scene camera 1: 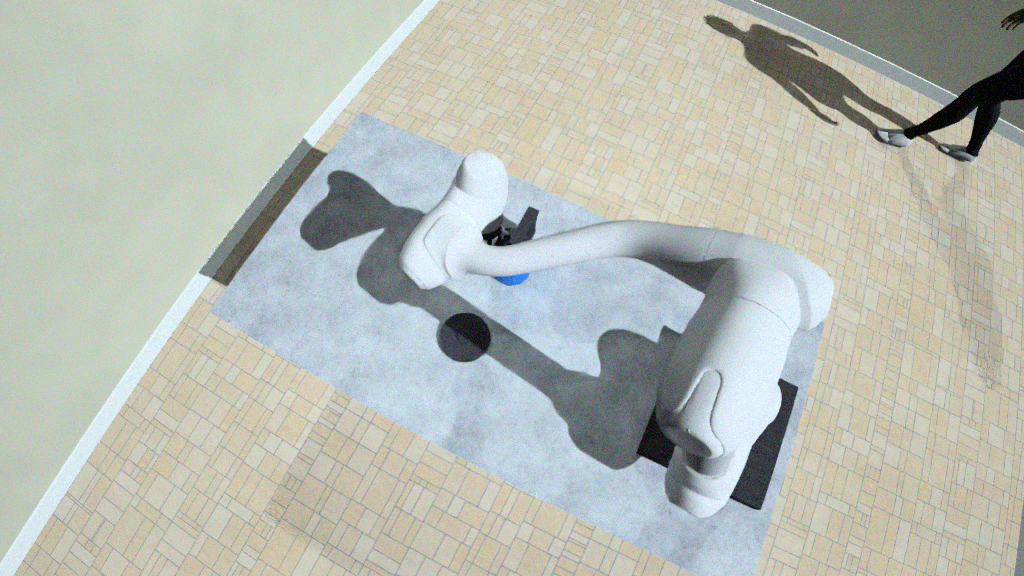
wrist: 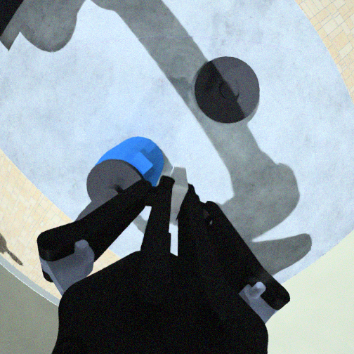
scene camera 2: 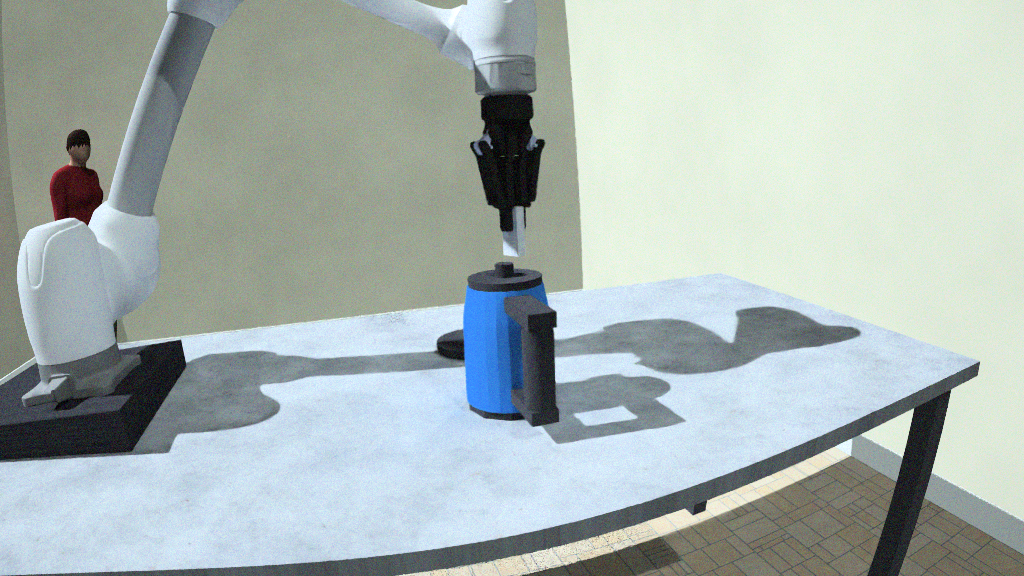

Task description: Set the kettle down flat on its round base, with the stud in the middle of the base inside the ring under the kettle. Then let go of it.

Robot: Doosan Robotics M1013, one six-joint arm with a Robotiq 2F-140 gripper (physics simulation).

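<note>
The blue kettle [scene camera 1: 512,278] [scene camera 2: 490,351] [wrist: 127,152] stands upright on the table, beside its base and apart from it. Its dark handle [scene camera 1: 529,223] [scene camera 2: 540,365] points away from the base, and its dark lid [scene camera 2: 504,280] has a small knob. The round black base [scene camera 1: 464,337] [scene camera 2: 449,345] [wrist: 227,90] lies flat; the kettle partly hides it in scene camera 2. A small stud shows faintly at its middle in the wrist view. The ring under the kettle is hidden. My gripper [scene camera 2: 513,243] [wrist: 175,174] is shut and empty, pointing down, its fingertips higher than the lid knob.
The grey table [scene camera 1: 401,372] [scene camera 2: 322,487] carries the arm's black mount [scene camera 1: 776,451] [scene camera 2: 153,401] at one end. The arm's shadow crosses the table and part of the base. A person [scene camera 1: 984,107] [scene camera 2: 75,186] stands on the floor beyond the table.
</note>
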